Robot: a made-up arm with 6 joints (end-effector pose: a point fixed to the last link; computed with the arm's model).
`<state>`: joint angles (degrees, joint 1 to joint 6).
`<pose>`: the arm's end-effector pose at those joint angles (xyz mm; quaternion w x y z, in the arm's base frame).
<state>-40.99 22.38 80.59 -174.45 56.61 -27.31</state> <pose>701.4 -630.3 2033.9 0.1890 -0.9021 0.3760 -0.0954</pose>
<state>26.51 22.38 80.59 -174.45 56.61 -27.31</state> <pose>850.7 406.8 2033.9 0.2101 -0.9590 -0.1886 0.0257</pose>
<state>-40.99 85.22 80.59 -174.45 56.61 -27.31</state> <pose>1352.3 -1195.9 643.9 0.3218 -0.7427 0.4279 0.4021</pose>
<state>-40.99 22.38 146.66 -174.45 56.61 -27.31</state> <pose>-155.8 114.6 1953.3 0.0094 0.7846 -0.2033 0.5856</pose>
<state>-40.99 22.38 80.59 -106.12 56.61 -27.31</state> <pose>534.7 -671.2 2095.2 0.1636 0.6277 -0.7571 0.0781</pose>
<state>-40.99 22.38 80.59 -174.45 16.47 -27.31</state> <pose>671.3 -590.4 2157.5 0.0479 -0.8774 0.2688 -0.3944</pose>
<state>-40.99 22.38 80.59 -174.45 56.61 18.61</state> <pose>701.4 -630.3 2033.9 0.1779 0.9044 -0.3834 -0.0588</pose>
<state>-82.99 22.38 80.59 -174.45 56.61 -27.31</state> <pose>99.5 -937.7 2033.9 0.1423 -0.7074 0.6743 -0.1568</pose>
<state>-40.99 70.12 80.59 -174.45 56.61 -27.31</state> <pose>1309.3 -1158.5 1052.2 0.2974 -0.8039 0.4269 0.2881</pose>
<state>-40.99 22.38 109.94 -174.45 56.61 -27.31</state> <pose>314.4 -294.0 2164.6 0.1048 -0.8858 0.3117 -0.3273</pose>
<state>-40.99 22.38 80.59 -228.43 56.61 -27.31</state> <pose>756.8 -496.8 2062.2 0.4270 -0.8998 -0.0254 -0.0857</pose>
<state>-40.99 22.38 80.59 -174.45 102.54 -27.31</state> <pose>657.9 -596.0 1892.7 0.3214 -0.7964 0.4422 0.2587</pose>
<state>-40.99 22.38 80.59 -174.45 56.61 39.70</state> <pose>701.4 -630.3 2033.9 0.3404 0.8565 -0.3662 -0.1280</pose>
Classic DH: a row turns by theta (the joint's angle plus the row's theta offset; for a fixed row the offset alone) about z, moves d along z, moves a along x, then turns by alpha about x. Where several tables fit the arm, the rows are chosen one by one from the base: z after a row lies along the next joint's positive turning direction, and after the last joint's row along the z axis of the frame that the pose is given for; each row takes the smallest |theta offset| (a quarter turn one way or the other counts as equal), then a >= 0, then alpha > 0; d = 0 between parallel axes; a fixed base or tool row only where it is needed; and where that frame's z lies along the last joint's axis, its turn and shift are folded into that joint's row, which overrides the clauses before.
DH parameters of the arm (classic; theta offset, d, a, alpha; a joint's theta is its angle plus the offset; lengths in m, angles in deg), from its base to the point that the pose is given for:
joint 1: 0 0.6331 0.2363 -90
joint 2: -90 0 0.527 180
joint 3: 0 0 0.2127 -90
joint 4: 0 -0.936 0 90
joint 5: 0 0 0 -90
joint 6: 90 -0.1943 0 90
tool (fixed): -90 0 0 0

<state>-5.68 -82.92 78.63 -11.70 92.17 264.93</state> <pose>-1292.6 89.0 609.8 0.4331 0.4077 0.4750 -0.6486</pose>
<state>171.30 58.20 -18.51 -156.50 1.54 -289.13</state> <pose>-1132.8 175.5 -141.4 0.4735 -0.4182 0.5586 0.5375</pose>
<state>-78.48 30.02 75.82 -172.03 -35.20 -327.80</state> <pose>221.2 -1007.3 2099.9 0.6070 0.4321 -0.5928 0.3056</pose>
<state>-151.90 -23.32 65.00 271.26 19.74 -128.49</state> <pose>104.6 130.2 2241.7 0.5895 0.2531 -0.5853 0.4959</pose>
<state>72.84 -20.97 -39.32 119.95 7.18 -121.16</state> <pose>328.7 1135.8 960.2 0.7581 -0.0978 0.1646 0.6234</pose>
